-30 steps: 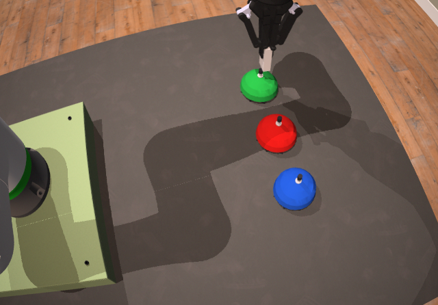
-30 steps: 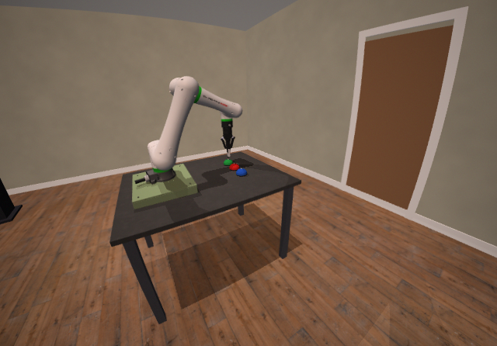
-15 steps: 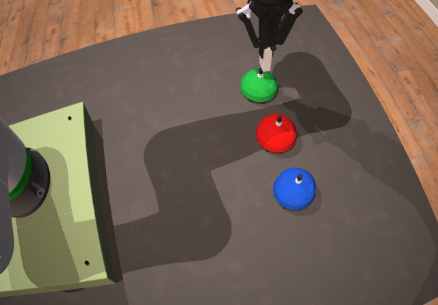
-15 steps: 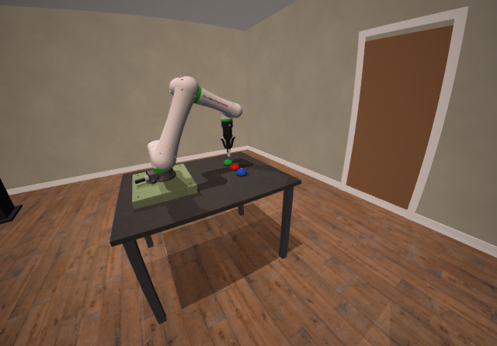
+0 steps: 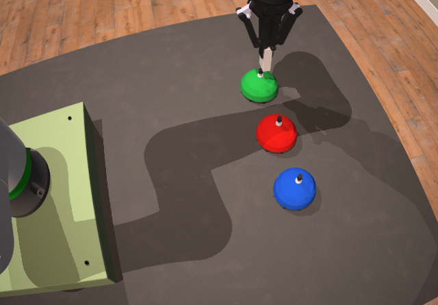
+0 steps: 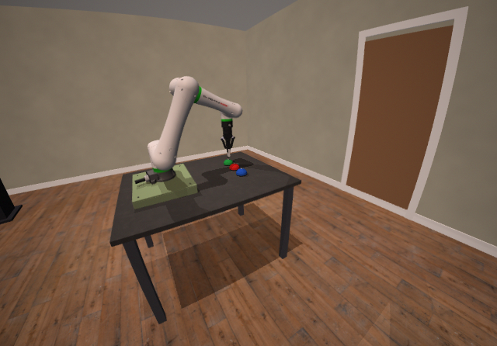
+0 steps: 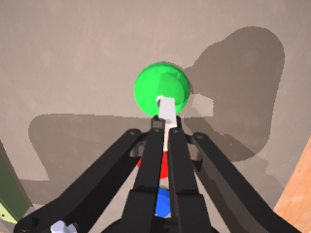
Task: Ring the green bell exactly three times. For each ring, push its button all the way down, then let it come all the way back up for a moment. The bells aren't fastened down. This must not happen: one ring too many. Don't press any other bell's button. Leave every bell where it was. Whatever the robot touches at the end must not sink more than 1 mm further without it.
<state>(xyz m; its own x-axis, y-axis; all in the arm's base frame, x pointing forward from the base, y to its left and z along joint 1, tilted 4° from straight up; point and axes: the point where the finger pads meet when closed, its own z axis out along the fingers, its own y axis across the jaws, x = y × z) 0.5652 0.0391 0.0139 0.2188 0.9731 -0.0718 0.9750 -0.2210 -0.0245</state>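
The green bell is 7 cm below my hand and 1 cm behind it. Also, from my hand: red bell: 12 cm to the right, 7 cm below, 4 cm behind; blue bell: 25 cm to the right, 7 cm below, 6 cm behind.
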